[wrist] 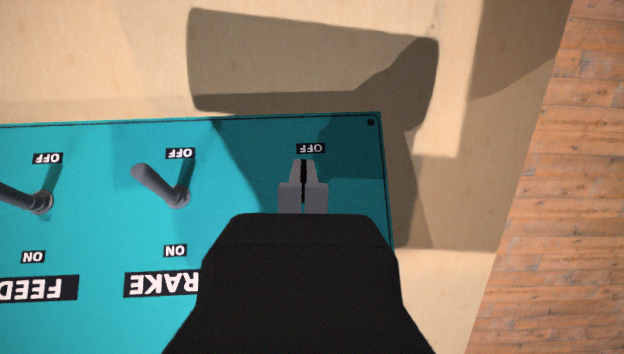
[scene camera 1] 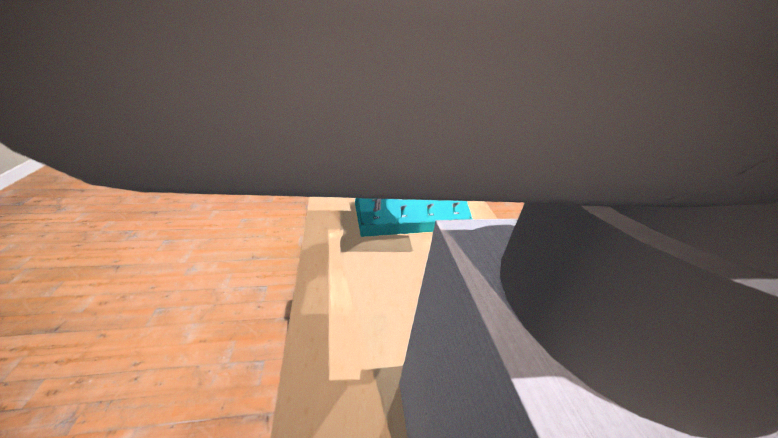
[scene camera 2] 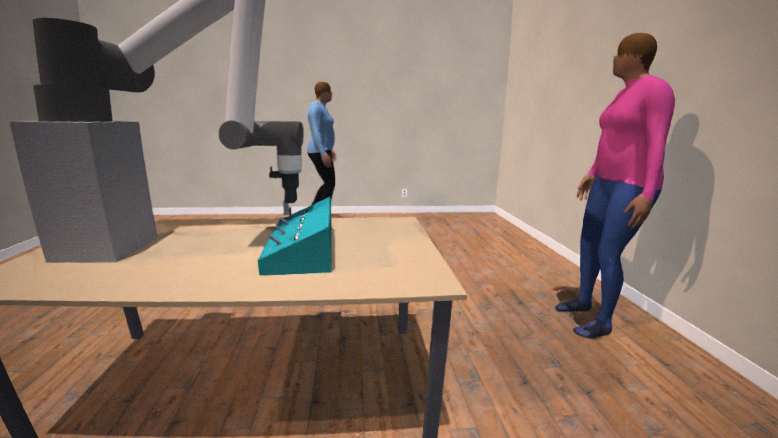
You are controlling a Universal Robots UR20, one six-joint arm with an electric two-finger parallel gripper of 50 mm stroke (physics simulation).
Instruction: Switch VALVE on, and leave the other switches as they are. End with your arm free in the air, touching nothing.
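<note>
The teal switch panel slopes on the table. My gripper is shut and empty, over the panel's end switch; its tips are just below that switch's OFF label in the wrist view. That switch's lever, ON label and name plate are hidden there behind the gripper, so its setting and any contact cannot be told. The name VALVE does not show. The neighbouring lever, above a partly covered plate reading "RAKE", tilts toward OFF. The FEED lever is partly cut off at the left edge.
The wooden table carries the panel and the grey pedestal of the arm. A dark arm link covers the top of scene camera 1. A person in pink and a person in blue stand beyond the table.
</note>
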